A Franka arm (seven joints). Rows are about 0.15 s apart.
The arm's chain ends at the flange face. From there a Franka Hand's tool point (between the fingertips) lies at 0.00 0.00 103.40 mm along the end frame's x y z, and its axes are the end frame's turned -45 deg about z.
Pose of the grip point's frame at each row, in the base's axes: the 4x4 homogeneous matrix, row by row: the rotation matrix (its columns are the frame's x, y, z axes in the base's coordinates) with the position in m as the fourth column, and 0 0 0 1 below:
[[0.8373 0.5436 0.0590 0.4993], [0.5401 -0.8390 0.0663 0.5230], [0.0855 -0.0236 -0.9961 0.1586], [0 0 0 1]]
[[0.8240 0.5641 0.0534 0.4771], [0.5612 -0.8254 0.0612 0.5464], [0.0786 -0.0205 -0.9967 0.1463], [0 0 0 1]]
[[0.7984 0.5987 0.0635 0.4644], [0.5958 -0.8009 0.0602 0.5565], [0.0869 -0.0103 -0.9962 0.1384], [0 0 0 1]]
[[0.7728 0.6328 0.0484 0.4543], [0.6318 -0.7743 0.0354 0.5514], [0.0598 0.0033 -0.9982 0.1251], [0 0 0 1]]
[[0.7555 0.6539 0.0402 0.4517], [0.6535 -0.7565 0.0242 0.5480], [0.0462 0.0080 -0.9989 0.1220], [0 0 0 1]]
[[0.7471 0.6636 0.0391 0.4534], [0.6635 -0.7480 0.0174 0.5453], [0.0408 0.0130 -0.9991 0.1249], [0 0 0 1]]
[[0.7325 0.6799 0.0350 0.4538], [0.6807 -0.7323 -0.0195 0.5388], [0.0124 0.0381 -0.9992 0.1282], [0 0 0 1]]
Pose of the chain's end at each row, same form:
[[0.9764 -0.2077 0.0590 0.4932], [-0.2114 -0.9752 0.0663 0.5161], [0.0438 -0.0771 -0.9961 0.2616], [0 0 0 1]]
[[0.9815 -0.1838 0.0534 0.4716], [-0.1868 -0.9805 0.0612 0.5401], [0.0411 -0.0701 -0.9967 0.2494], [0 0 0 1]]
[[0.9879 -0.1412 0.0635 0.4578], [-0.1450 -0.9876 0.0602 0.5503], [0.0542 -0.0687 -0.9962 0.2414], [0 0 0 1]]
[[0.9939 -0.0990 0.0484 0.4493], [-0.1008 -0.9943 0.0354 0.5477], [0.0446 -0.0400 -0.9982 0.2283], [0 0 0 1]]
[[0.9966 -0.0718 0.0402 0.4475], [-0.0728 -0.9970 0.0242 0.5455], [0.0383 -0.0270 -0.9989 0.2253], [0 0 0 1]]
[[0.9975 -0.0590 0.0391 0.4494], [-0.0598 -0.9981 0.0174 0.5435], [0.0380 -0.0197 -0.9991 0.2282], [0 0 0 1]]
[[0.9987 -0.0372 0.0350 0.4502], [-0.0365 -0.9991 -0.0195 0.5408], [0.0357 0.0182 -0.9992 0.2315], [0 0 0 1]]

